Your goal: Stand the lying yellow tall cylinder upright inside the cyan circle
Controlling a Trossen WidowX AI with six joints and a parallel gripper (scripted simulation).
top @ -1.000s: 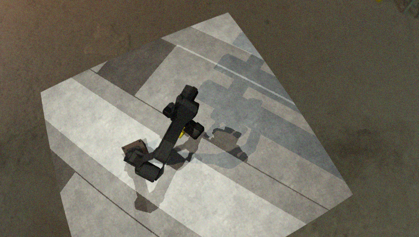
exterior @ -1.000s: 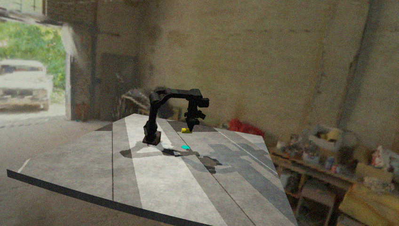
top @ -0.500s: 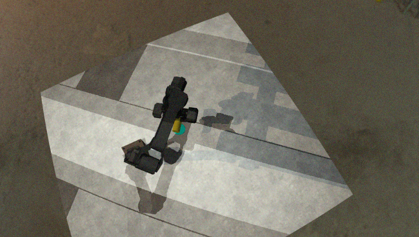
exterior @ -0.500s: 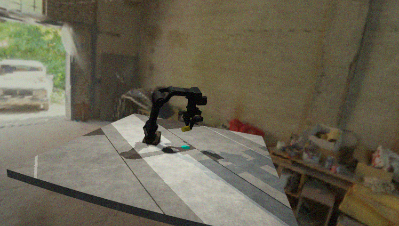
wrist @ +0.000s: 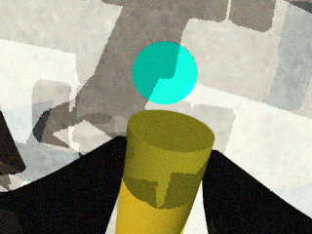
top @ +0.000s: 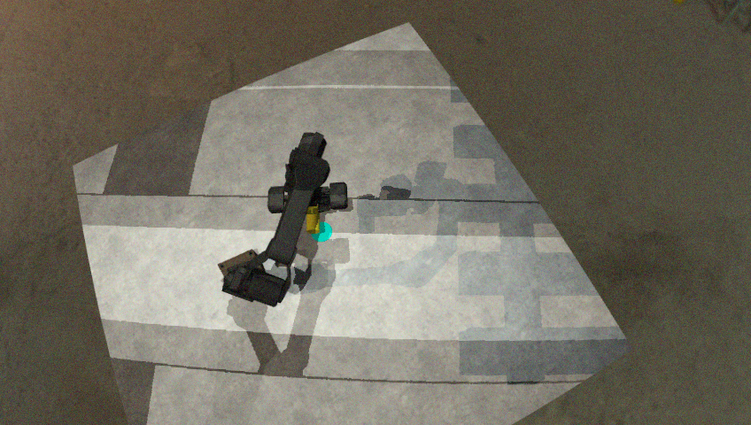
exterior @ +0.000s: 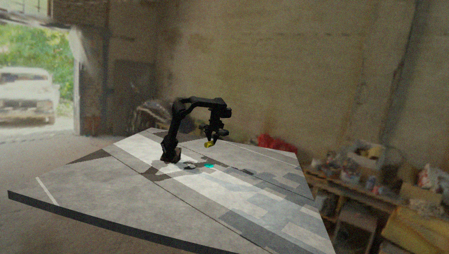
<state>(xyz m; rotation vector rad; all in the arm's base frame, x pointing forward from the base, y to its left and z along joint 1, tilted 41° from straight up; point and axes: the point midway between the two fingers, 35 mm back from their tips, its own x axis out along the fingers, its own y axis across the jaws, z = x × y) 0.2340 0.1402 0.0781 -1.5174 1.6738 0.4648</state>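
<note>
My gripper tip is 14 cm above the cyan circle. Also, from my gripper tip: yellow cylinder 1 cm behind, 2 cm to the right.
</note>
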